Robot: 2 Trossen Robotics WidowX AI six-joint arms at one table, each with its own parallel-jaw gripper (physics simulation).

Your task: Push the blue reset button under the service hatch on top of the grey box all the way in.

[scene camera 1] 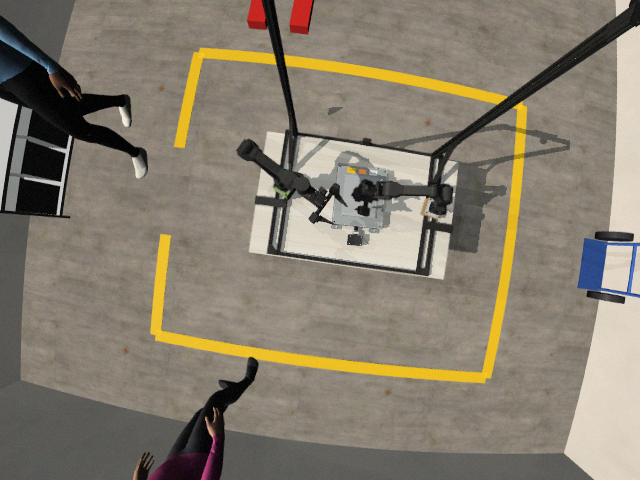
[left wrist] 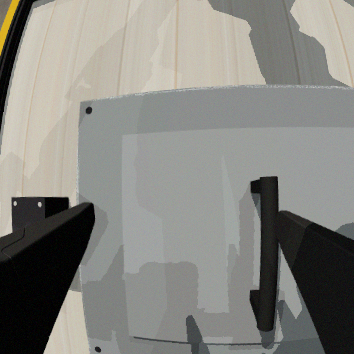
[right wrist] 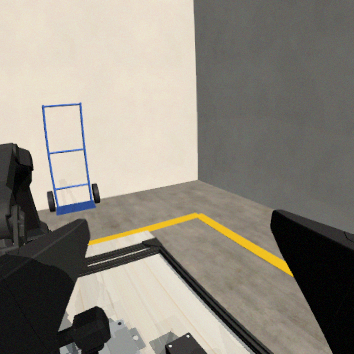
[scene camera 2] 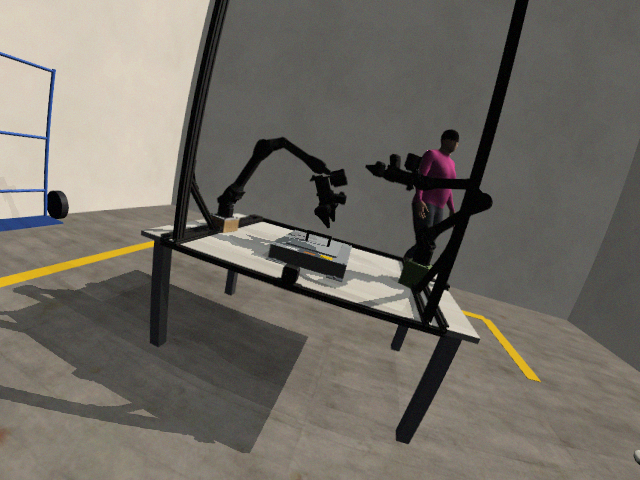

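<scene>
The grey box (scene camera 1: 379, 178) (scene camera 2: 336, 266) (left wrist: 200, 107) lies on the table. Its service hatch (left wrist: 175, 225) looks closed, a lighter flat panel with a black bar handle (scene camera 2: 318, 238) (left wrist: 269, 250) standing up from it. The blue reset button does not show in any view. My left gripper (scene camera 2: 325, 225) (left wrist: 187, 216) is open and empty, pointing down above the box. In the left wrist view its right finger appears beside the handle and its left finger over the box's left edge. My right gripper (scene camera 1: 339, 214) (scene camera 2: 368, 166) (right wrist: 180, 224) is open and empty, held high and level, well above the table.
A small black block (scene camera 1: 355, 239) (left wrist: 42, 212) (right wrist: 185, 345) is beside the box. Yellow (scene camera 1: 351, 169) and orange (scene camera 1: 362, 171) labels sit along one box edge. Black frame posts rise from the table. A person in pink (scene camera 2: 438, 173) stands beyond the table.
</scene>
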